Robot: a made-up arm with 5 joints.
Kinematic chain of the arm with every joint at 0, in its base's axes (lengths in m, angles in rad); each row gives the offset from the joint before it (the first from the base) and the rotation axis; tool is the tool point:
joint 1: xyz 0 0 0.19 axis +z
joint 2: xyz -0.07 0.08 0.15 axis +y
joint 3: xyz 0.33 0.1 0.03 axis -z
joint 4: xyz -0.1 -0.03 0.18 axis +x
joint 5: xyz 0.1 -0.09 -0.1 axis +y
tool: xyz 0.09 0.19 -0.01
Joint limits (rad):
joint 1: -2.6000..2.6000
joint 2: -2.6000..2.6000
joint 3: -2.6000..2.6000
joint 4: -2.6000..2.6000
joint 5: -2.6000..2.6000
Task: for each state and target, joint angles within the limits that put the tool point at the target. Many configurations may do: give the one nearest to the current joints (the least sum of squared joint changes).
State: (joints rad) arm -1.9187 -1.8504 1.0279 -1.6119 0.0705
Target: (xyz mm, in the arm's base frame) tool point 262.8 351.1 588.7
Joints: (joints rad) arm -2.2056 -2.1711 0.0355 -1.9829 0.0329
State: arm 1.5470 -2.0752 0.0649 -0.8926 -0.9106
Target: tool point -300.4 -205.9 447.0
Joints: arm 0.7715 -2.4373 1.0783 -1.5022 -0.4645
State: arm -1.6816 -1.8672 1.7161 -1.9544 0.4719
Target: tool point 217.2 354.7 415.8
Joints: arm -1.5566 -1.7022 2.0561 -2.4328 0.6702
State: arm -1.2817 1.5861 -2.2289 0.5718 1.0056
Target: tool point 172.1 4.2 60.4
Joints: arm -1.5851 1.3774 -2.2465 -0.1594 1.2267
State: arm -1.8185 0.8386 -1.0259 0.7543 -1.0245
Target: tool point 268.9 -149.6 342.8
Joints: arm -1.3131 0.7000 -1.9866 0.3885 -0.4669
